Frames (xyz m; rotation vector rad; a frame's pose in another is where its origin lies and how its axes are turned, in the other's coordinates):
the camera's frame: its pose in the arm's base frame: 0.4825 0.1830 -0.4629 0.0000 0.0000 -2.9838
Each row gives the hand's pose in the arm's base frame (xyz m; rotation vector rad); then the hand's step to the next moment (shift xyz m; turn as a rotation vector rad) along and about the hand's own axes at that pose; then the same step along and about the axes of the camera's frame.
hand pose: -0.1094 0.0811 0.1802 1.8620 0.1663 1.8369
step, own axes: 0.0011 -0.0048 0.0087 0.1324 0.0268 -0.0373
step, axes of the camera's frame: -0.0099 -0.0007 -0.0007 0.0256 -0.0490 0.1288
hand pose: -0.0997 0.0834 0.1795 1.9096 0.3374 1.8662
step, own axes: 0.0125 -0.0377 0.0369 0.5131 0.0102 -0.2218
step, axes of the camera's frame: -0.0469 -0.0264 -0.0064 0.1479 -0.2914 0.4536
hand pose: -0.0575 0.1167 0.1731 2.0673 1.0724 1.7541
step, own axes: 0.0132 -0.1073 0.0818 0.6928 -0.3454 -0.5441
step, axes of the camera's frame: -0.0515 -0.1004 -0.0752 0.5288 -0.6342 0.4620
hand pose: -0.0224 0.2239 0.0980 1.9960 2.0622 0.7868
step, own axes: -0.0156 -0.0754 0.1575 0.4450 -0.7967 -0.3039
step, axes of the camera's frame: -0.0128 -0.0256 -0.1730 0.8133 -0.5133 -0.0147
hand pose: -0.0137 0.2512 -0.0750 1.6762 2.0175 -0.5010
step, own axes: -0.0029 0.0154 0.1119 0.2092 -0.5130 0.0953
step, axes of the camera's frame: -0.0190 0.0651 -0.0904 0.5131 -0.1024 -0.2056
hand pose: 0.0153 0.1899 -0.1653 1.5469 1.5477 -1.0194
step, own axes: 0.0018 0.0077 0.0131 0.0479 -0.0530 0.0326
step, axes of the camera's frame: -0.0052 0.0122 -0.0077 0.0562 -0.0020 -0.0548
